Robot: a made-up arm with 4 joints.
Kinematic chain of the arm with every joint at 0, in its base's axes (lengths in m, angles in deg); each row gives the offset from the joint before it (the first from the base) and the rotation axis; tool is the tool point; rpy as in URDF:
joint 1: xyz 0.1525 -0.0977 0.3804 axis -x
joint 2: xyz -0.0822 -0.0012 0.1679 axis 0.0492 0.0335 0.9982
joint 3: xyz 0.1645 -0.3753 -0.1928 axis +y
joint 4: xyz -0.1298 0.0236 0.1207 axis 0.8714 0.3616 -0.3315
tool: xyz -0.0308 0.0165 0.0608 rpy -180 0 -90
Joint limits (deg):
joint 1: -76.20..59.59
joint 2: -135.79..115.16
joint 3: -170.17..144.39
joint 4: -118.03..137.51
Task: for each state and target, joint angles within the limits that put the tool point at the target. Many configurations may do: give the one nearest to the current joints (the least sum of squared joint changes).
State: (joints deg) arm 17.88 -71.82 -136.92 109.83
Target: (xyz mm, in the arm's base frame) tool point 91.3 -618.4 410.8
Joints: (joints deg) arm 26.74 -24.83 -148.42 112.35
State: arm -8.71 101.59 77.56 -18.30
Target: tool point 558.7 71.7 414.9
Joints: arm -1.98 59.91 111.86 10.50
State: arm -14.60 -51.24 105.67 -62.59
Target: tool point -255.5 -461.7 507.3
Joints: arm 1.05 -91.85 115.12 -56.47
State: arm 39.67 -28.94 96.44 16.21
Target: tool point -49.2 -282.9 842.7
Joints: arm 47.31 -58.05 82.68 15.10
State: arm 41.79 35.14 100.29 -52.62
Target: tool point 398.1 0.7 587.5
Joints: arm 59.36 42.74 52.23 -62.87
